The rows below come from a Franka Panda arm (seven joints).
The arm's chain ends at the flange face. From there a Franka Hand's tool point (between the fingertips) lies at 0.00 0.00 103.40 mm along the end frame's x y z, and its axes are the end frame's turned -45 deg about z.
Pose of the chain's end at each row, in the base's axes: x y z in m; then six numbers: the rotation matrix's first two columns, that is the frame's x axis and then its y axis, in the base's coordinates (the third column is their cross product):
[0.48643 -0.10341 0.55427 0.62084 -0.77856 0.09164 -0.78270 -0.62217 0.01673]
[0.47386 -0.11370 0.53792 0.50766 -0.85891 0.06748 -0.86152 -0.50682 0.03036]
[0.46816 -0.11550 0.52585 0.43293 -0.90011 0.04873 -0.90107 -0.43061 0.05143]
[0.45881 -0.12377 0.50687 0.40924 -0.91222 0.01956 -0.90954 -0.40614 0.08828]
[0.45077 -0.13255 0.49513 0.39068 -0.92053 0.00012 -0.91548 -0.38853 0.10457]
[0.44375 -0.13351 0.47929 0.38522 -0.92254 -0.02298 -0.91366 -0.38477 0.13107]
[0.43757 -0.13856 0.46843 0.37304 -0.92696 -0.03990 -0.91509 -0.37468 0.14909]
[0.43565 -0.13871 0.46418 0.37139 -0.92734 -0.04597 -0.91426 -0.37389 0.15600]
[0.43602 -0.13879 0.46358 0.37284 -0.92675 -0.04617 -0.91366 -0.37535 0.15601]
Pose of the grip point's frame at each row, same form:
[0.49098 -0.11190 0.45132 0.99245 -0.11058 0.05297 -0.11445 -0.99047 0.07663]
[0.47470 -0.12130 0.43480 0.96816 -0.24897 0.02625 -0.25022 -0.96572 0.06918]
[0.46554 -0.12234 0.42271 0.94328 -0.33199 -0.00191 -0.33102 -0.94096 0.07082]
[0.45130 -0.12935 0.40389 0.93252 -0.35785 -0.04859 -0.35377 -0.93222 0.07625]
[0.44082 -0.13679 0.39230 0.92359 -0.37618 -0.07386 -0.37109 -0.92565 0.07403]
[0.43033 -0.13656 0.37681 0.91845 -0.38026 -0.10893 -0.37366 -0.92441 0.07643]
[0.42173 -0.14054 0.36627 0.91085 -0.39052 -0.13364 -0.38329 -0.92040 0.07721]
[0.41891 -0.14035 0.36216 0.90909 -0.39135 -0.14281 -0.38387 -0.92011 0.07780]
[0.41928 -0.14044 0.36156 0.90969 -0.38990 -0.14296 -0.38242 -0.92072 0.07767]

